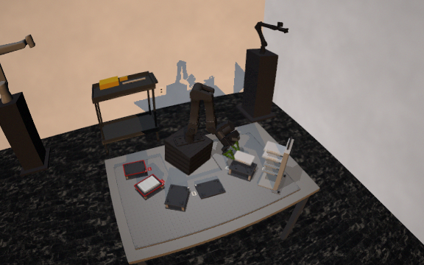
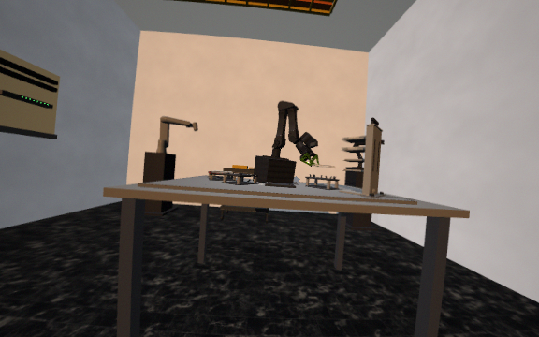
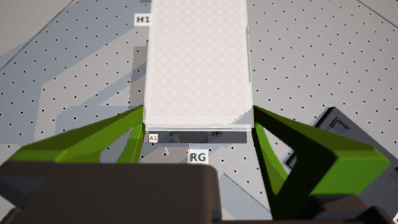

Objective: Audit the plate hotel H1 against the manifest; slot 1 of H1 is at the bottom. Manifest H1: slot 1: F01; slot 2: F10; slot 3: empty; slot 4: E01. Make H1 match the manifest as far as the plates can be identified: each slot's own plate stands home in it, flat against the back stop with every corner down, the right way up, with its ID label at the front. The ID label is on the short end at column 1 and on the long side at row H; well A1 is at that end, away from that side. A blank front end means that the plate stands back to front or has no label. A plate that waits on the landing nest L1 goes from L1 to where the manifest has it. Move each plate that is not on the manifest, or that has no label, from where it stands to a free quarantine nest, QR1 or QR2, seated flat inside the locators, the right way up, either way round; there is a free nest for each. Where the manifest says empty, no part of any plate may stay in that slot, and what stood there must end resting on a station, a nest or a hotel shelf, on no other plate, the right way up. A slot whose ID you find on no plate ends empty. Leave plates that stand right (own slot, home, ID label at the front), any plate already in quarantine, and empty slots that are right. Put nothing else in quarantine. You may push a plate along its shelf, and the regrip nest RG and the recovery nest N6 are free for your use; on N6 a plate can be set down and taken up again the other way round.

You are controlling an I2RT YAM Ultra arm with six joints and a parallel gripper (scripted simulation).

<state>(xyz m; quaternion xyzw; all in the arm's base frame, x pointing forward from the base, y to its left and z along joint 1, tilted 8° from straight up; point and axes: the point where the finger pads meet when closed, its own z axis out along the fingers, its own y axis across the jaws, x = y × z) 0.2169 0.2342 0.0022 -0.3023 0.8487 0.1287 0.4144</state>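
My hand is 4 cm short of the white plate, 3 cm to the right of it and 1 cm above it. The rest, counted from my hand: A1 mark (5 cm behind, 3 cm to the left, 8 cm below); then dark regrip nest (5 cm ahead, 4 cm to the left, 8 cm below); then RG tag (4 cm behind, 3 cm to the right, 14 cm below).
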